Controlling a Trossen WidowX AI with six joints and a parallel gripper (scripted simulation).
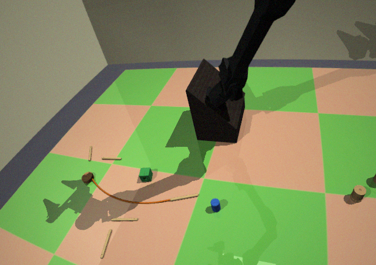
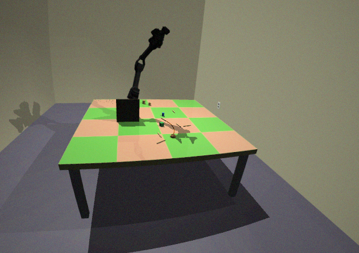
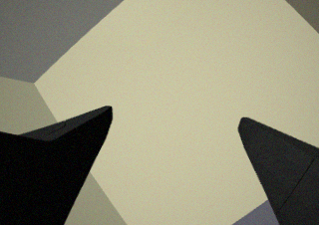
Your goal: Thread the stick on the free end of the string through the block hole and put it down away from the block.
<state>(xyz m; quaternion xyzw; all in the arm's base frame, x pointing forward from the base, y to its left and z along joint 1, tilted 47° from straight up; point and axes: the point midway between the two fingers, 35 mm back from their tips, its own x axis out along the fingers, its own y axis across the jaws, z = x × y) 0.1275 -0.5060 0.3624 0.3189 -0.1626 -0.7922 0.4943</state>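
My gripper tip is now 74 cm above the green block, 7 cm to the left of it and 5 cm short of it. The rest, counted from my gripper tip: thin stick: 75 cm below, 11 cm ahead, 5 cm to the left; round wooden button: 75 cm below, 28 cm to the right, 8 cm ahead; blue cylinder: 74 cm below, 15 cm to the left, 13 cm ahead.
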